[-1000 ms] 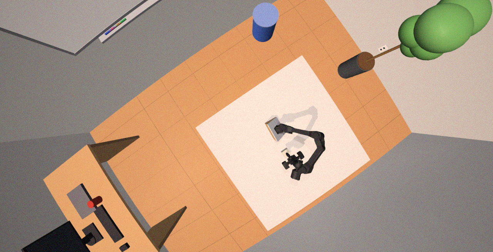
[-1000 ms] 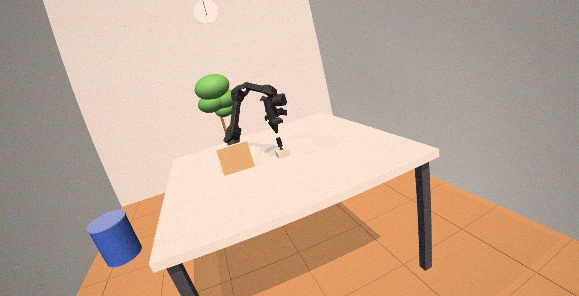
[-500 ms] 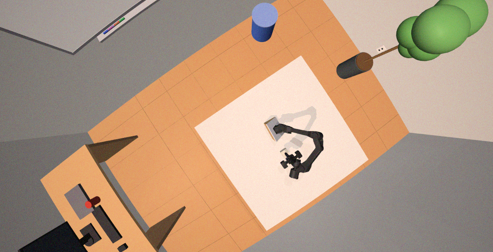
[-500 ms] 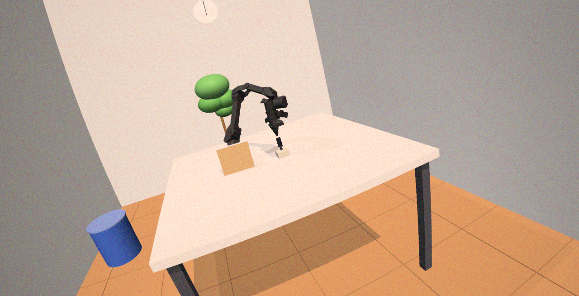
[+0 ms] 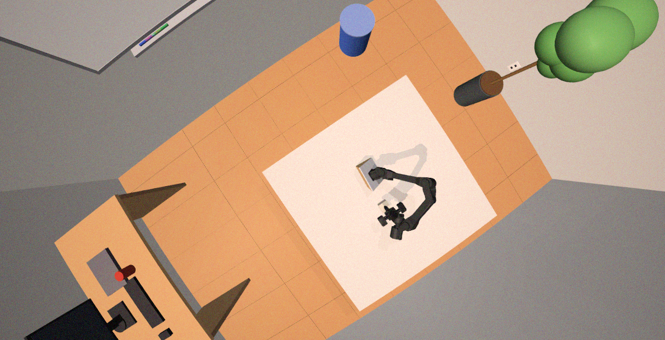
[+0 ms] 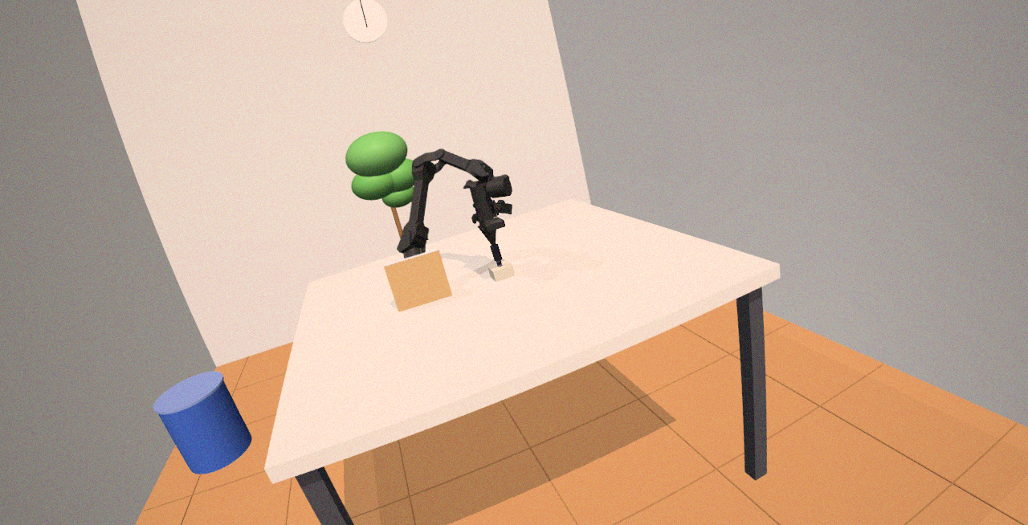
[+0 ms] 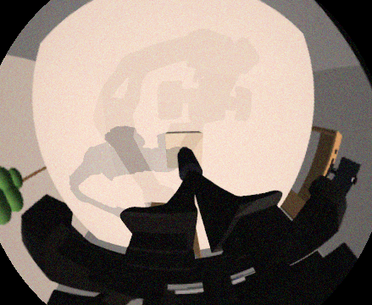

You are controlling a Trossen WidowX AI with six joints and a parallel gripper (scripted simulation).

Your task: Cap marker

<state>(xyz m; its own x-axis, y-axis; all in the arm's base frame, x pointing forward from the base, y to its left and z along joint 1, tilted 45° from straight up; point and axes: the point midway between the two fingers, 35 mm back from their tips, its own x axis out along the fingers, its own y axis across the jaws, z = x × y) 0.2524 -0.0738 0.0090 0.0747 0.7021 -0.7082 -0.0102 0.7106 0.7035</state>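
Now: the dark cap 3 cm below my gripper tip. From my gripper tip the other things lie so: holder block 9 cm below.
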